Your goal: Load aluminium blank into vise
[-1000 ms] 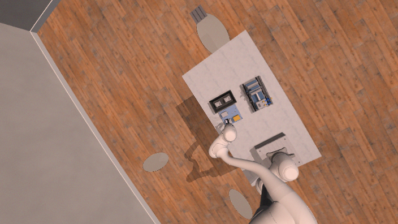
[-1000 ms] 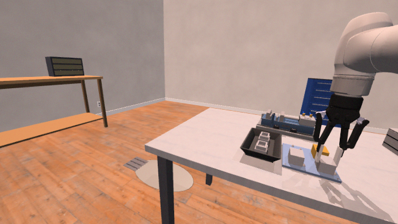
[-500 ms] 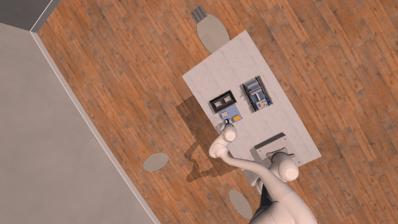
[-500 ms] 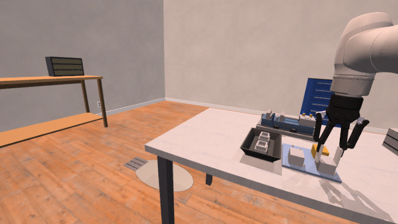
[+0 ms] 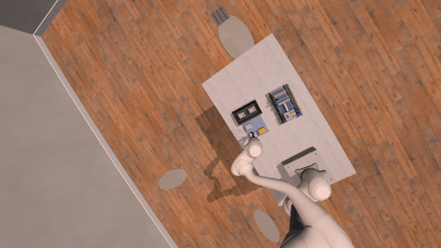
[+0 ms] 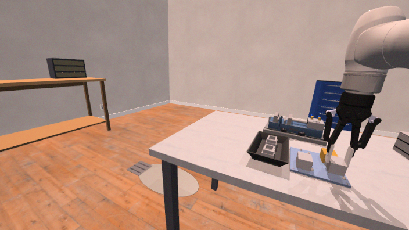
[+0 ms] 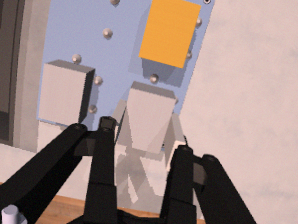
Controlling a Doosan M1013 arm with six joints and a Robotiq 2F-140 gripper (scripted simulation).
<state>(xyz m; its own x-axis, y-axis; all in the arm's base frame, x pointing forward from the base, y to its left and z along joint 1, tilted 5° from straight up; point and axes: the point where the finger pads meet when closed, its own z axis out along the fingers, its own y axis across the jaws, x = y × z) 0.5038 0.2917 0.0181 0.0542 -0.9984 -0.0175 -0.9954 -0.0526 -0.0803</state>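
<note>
My gripper is now 300 mm to the left of the dark work stop rod, 210 mm short of it and 10 mm below it. The rest, counted from my hand: infeed plate 70 mm below, 50 mm ahead, 40 mm to the right; brass blank 90 mm to the right, 50 mm below, 10 mm ahead; piston rod 350 mm to the right, 120 mm ahead.
</note>
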